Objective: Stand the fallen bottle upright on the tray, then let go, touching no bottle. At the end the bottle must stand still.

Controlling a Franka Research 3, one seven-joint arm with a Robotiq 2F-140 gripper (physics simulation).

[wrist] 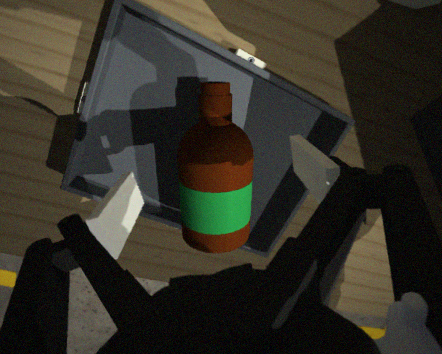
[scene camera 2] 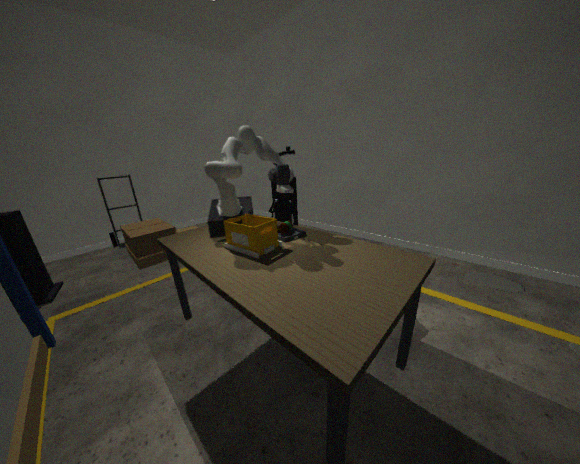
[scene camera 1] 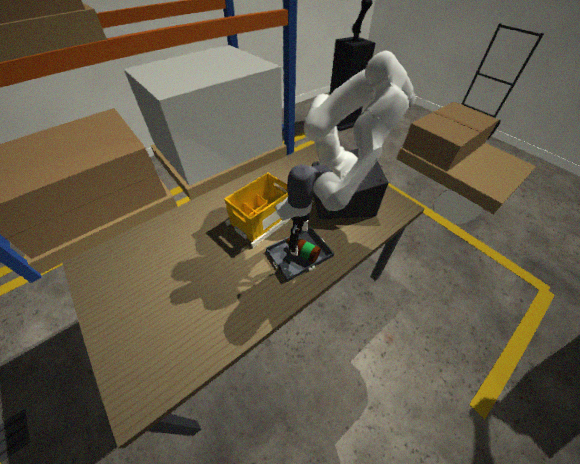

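Observation:
A brown bottle [scene camera 1: 308, 251] [wrist: 216, 175] with a green band lies on its side on the dark grey tray [scene camera 1: 285, 274] [wrist: 310, 99]. In the wrist view its neck points to the top and its base lies toward the gripper, over the tray's near rim. In the scene camera 2 view the bottle [scene camera 2: 286, 227] shows small behind the yellow crate. My gripper [wrist: 213, 171] is open, with one pale fingertip on each side of the bottle and a gap on both sides. In the scene camera 1 view the fingers stand low at the tray; the far finger is partly hidden.
A yellow crate [scene camera 1: 250, 220] [scene camera 2: 250, 240] stands on the wooden table [scene camera 1: 165, 340] [scene camera 2: 320, 300] close beside the tray. The robot's dark base block [scene camera 1: 372, 200] stands behind the tray. The table's long edge runs close by the tray's other side.

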